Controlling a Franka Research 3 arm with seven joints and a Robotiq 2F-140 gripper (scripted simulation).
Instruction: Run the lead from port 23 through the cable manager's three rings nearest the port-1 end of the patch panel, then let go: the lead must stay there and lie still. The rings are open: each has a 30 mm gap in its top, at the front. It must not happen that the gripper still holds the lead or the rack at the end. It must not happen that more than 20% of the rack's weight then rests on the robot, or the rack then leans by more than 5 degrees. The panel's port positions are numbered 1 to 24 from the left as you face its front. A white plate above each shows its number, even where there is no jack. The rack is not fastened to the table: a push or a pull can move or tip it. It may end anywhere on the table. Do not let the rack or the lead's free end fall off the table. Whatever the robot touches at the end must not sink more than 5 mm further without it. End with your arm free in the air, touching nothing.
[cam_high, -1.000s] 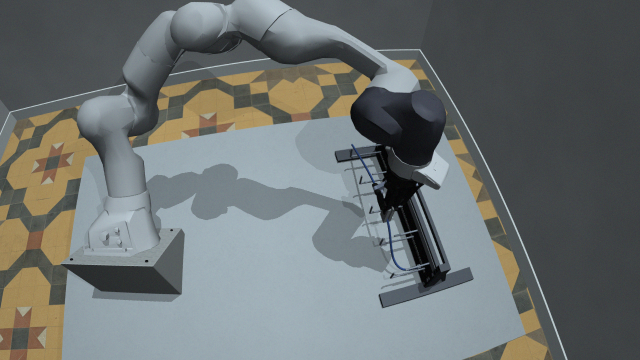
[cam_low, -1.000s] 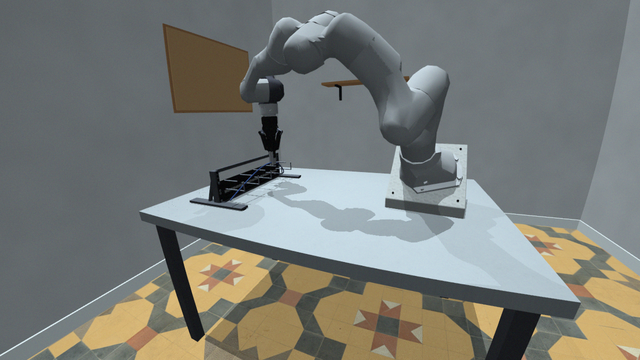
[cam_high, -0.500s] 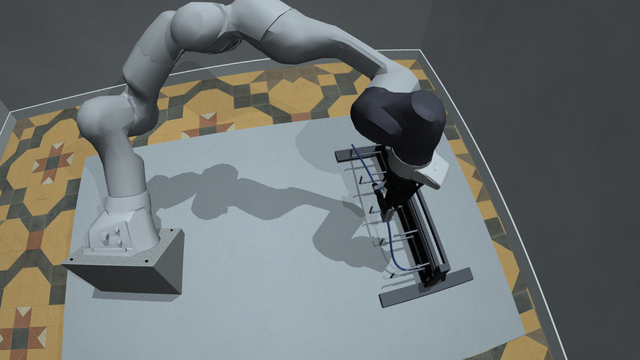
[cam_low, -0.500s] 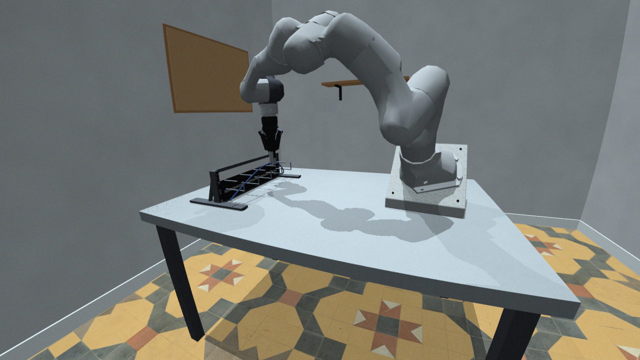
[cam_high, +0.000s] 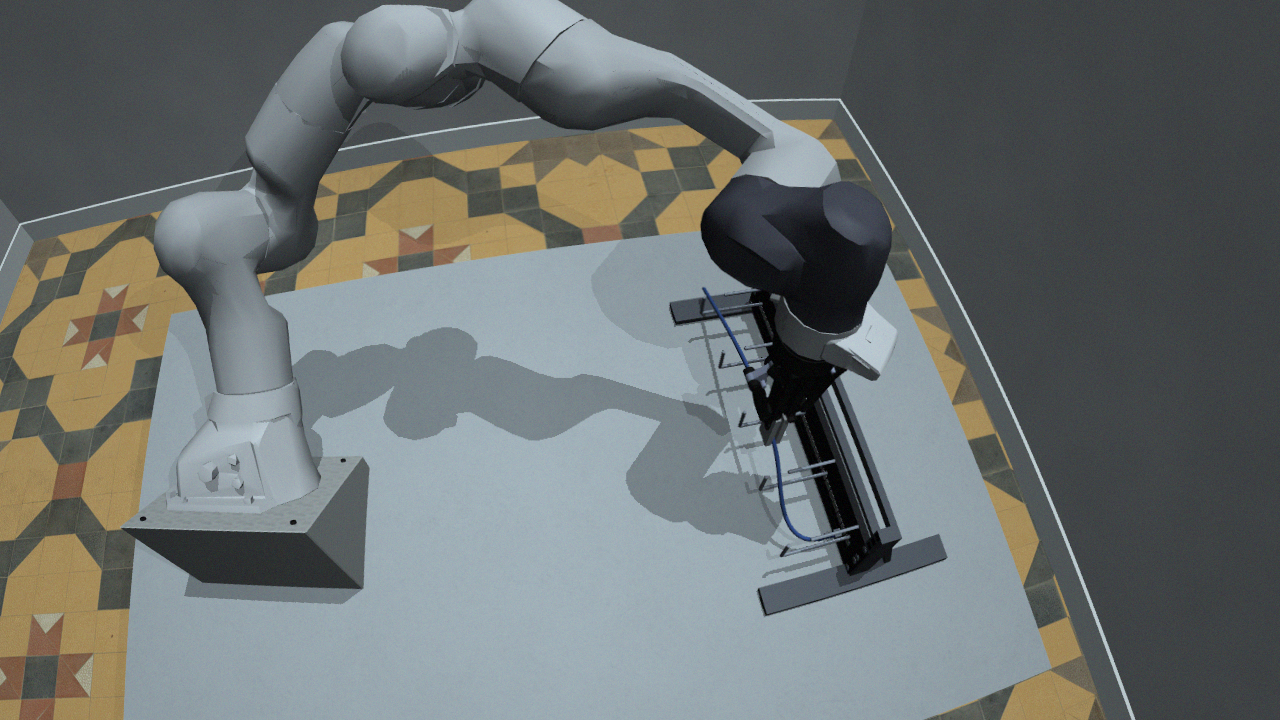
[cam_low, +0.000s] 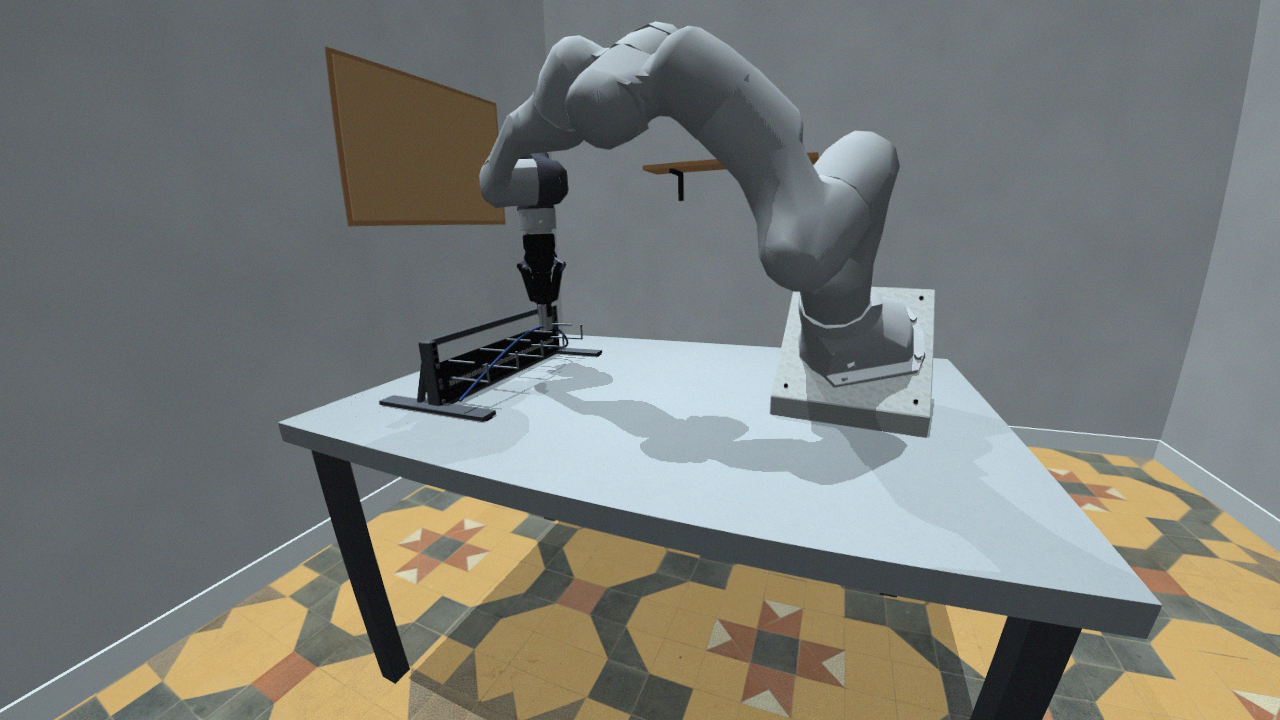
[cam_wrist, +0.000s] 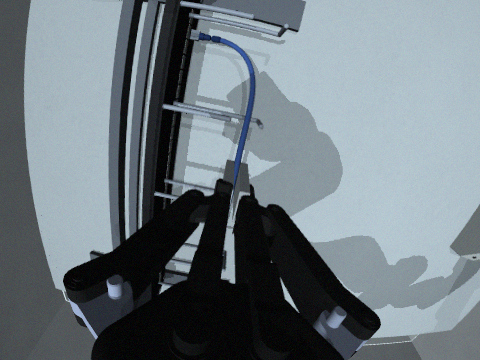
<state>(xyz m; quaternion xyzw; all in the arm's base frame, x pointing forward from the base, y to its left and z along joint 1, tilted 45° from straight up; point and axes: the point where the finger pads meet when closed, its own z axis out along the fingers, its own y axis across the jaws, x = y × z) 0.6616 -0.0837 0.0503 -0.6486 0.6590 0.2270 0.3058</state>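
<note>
Right now my hand is 100 mm short of the rack, 80 mm above it and 50 mm to the right of it.
</note>
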